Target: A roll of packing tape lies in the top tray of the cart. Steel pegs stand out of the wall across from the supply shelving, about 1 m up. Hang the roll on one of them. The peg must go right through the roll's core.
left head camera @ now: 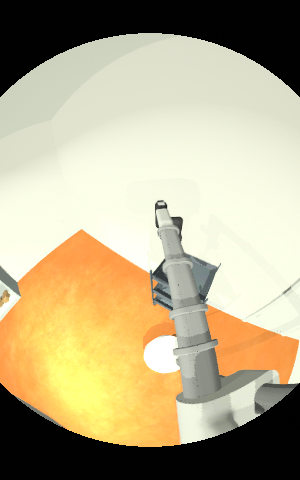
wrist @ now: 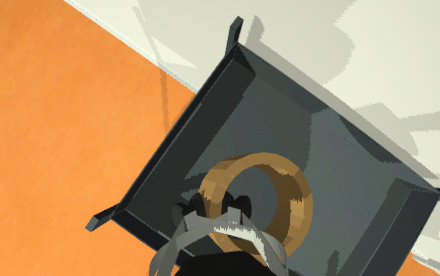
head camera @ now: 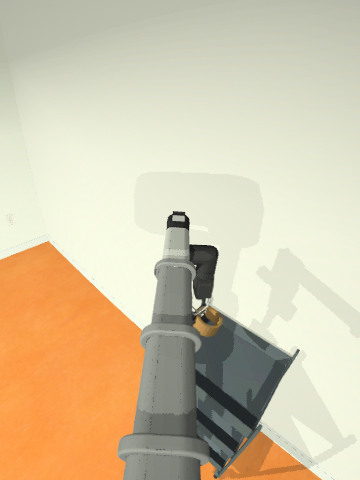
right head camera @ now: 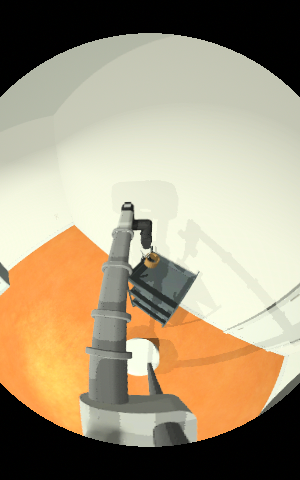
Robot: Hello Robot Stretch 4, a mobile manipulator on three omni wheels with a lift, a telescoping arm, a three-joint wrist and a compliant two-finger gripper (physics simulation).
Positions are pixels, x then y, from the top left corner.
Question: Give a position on a grey cart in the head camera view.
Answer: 237,373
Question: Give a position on a grey cart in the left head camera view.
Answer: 203,272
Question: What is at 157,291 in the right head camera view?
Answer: A grey cart.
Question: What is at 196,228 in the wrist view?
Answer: My gripper.
